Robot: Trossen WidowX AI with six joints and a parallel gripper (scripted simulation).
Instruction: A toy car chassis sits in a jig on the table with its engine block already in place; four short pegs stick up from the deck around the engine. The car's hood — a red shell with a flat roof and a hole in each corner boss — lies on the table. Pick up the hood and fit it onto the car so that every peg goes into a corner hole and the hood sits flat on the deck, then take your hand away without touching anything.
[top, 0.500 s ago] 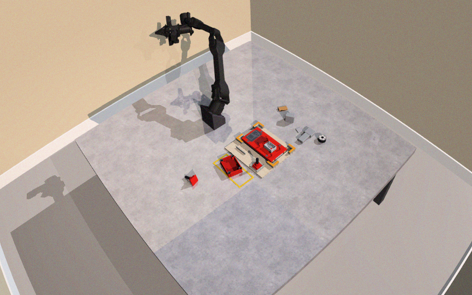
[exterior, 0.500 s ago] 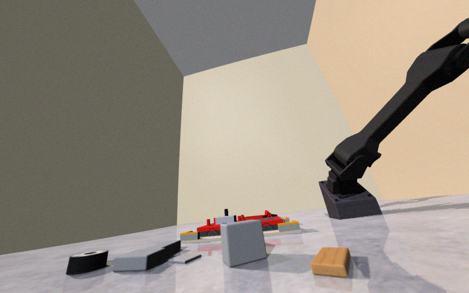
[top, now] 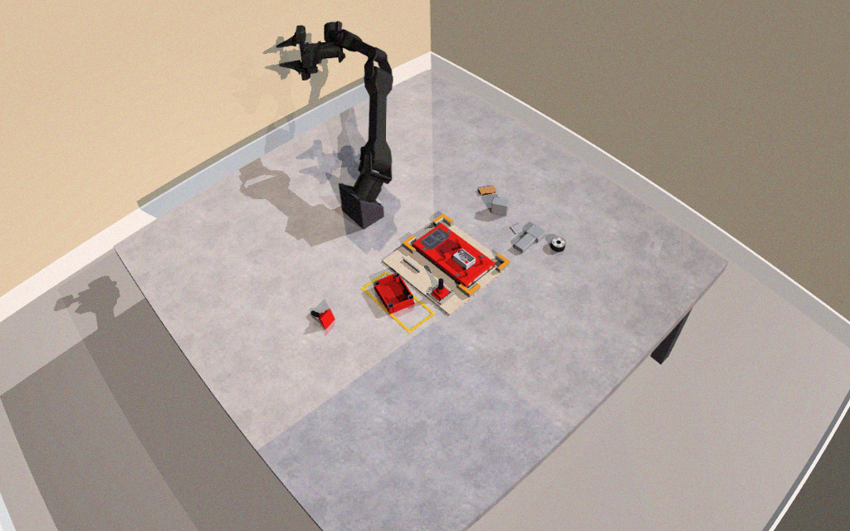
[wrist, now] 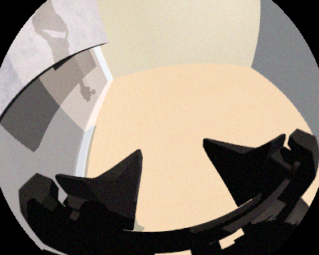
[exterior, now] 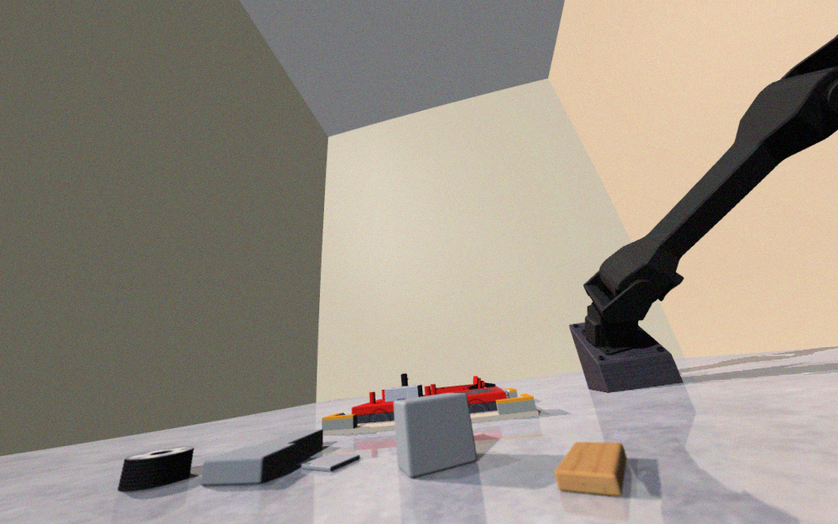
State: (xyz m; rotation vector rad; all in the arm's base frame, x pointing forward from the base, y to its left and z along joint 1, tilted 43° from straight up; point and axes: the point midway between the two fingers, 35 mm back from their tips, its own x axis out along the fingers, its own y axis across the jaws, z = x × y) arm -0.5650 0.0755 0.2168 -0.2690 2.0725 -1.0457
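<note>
Right now the red hood is 840 mm ahead of my gripper tip, 330 mm to the right of it and 230 mm below it. Round my gripper tip: grey engine block: 910 mm ahead, 140 mm to the right, 220 mm below; wooden block: 780 mm ahead, 130 mm to the left, 240 mm below.
</note>
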